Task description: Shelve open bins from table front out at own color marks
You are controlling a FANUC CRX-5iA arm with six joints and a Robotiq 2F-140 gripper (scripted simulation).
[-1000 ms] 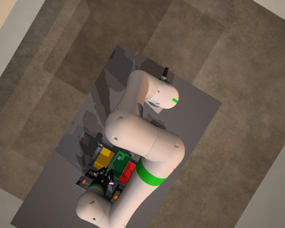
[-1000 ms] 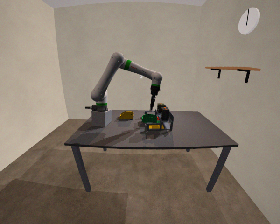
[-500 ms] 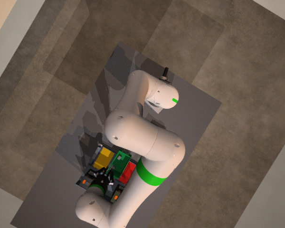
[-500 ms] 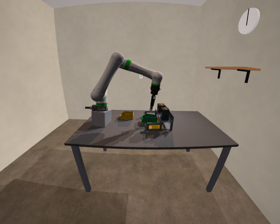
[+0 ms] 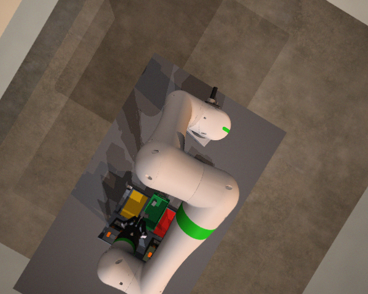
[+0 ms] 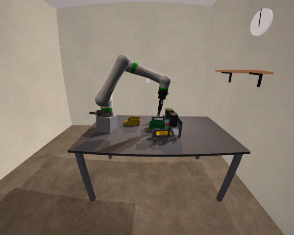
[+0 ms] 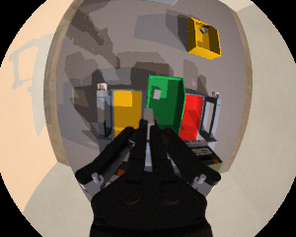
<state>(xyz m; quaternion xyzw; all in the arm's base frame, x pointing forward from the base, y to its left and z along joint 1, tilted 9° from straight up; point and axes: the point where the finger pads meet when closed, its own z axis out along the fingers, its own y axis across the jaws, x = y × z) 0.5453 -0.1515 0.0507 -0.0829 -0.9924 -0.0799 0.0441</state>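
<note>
Now: the green bin 5 cm to the left of my hand and 14 cm below it. From my hand the other things lie so: yellow-marked place (4 cm ahead, 7 cm to the right, 19 cm below); then red mark (7 cm ahead, 15 cm to the left, 19 cm below); then yellow bin (25 cm behind, 24 cm to the left, 16 cm below).
</note>
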